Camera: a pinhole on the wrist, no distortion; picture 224 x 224 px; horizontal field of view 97.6 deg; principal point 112.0 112.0 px. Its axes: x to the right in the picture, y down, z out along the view. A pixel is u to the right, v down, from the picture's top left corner.
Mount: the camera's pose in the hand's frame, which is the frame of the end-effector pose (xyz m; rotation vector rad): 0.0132 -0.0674 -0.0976 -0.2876 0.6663 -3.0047
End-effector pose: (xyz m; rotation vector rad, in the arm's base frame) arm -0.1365 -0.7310 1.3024 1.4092 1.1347 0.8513
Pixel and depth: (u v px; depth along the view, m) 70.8 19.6 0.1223
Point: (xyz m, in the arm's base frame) -0.0651 -0.6647 1.2775
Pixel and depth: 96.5 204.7 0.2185
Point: -0.1683 -0.6592 0.9574
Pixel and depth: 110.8 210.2 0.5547
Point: -0.0918 -0.6858 0.4789
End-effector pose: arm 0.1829 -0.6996 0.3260 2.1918 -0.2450 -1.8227
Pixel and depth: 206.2 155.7 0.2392
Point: 0.0309 -0.3922 0.3720
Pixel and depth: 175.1 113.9 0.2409
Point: 0.0181 -0.5108 0.3302
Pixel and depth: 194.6 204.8 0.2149
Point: 0.1053 -0.3289 0.3192
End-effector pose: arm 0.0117 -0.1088 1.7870 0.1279 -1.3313 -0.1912
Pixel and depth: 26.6 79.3 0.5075
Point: -0.2125 -0.3004 2.3681
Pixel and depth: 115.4 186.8 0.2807
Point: -0.0610 -0.4902 1.7820
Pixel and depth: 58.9 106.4 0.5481
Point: -0.2549 -0.4234 2.2105
